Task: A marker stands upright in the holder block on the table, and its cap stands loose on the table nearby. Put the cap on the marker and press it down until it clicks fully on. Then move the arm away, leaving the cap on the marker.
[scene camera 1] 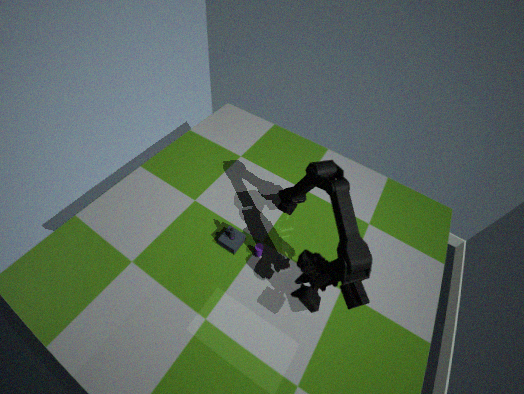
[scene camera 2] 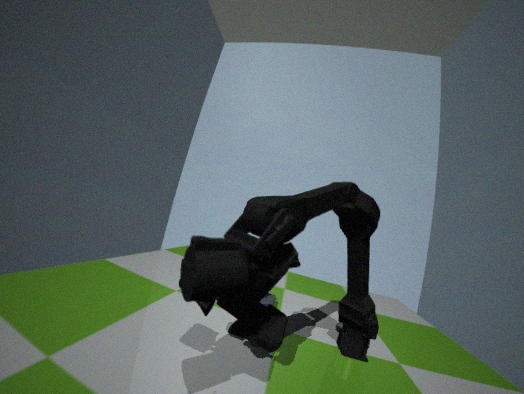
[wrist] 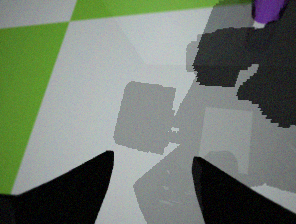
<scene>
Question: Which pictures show my gripper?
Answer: Scene camera 1, scene camera 2 and the wrist view: all of them.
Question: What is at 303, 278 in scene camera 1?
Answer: My gripper.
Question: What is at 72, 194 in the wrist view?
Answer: My gripper.
</scene>
